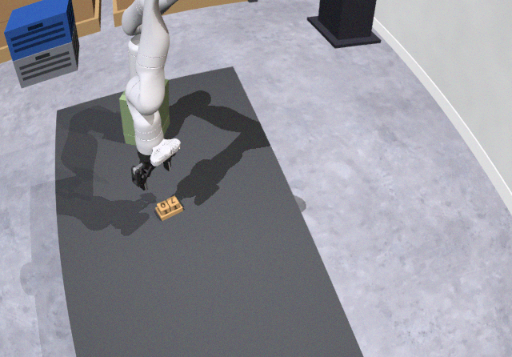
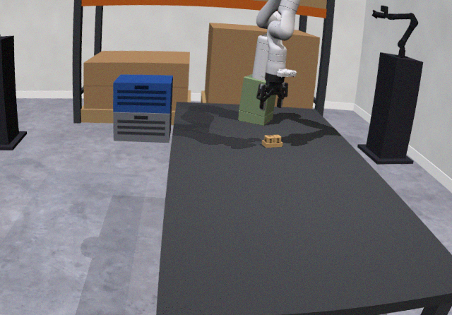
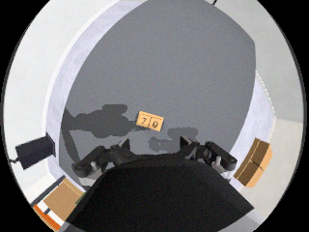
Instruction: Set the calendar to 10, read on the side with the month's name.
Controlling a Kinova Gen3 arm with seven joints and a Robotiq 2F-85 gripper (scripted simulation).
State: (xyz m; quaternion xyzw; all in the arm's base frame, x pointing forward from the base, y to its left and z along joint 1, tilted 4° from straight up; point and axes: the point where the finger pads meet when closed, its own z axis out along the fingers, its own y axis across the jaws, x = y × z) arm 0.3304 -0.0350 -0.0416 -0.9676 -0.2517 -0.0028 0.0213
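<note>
Right now my hand is 150 mm above the wooden calendar tray, 20 mm to the right of it and 10 mm short of it.
</note>
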